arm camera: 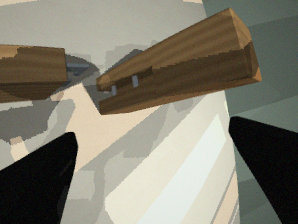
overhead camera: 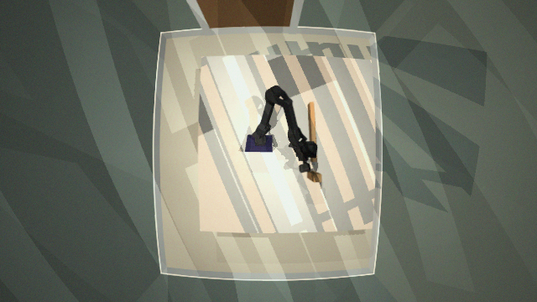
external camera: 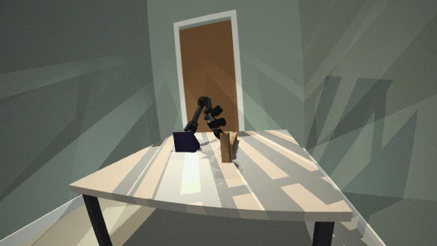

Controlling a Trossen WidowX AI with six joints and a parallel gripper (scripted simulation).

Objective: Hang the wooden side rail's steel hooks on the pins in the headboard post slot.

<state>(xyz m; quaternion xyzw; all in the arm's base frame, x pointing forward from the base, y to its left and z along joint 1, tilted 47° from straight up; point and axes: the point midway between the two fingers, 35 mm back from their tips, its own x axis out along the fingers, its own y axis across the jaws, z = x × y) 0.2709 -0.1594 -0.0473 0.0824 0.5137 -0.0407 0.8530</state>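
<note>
Right now my gripper tip is 7 cm to the left of the headboard post, 5 cm short of it and 5 cm above it.
</note>
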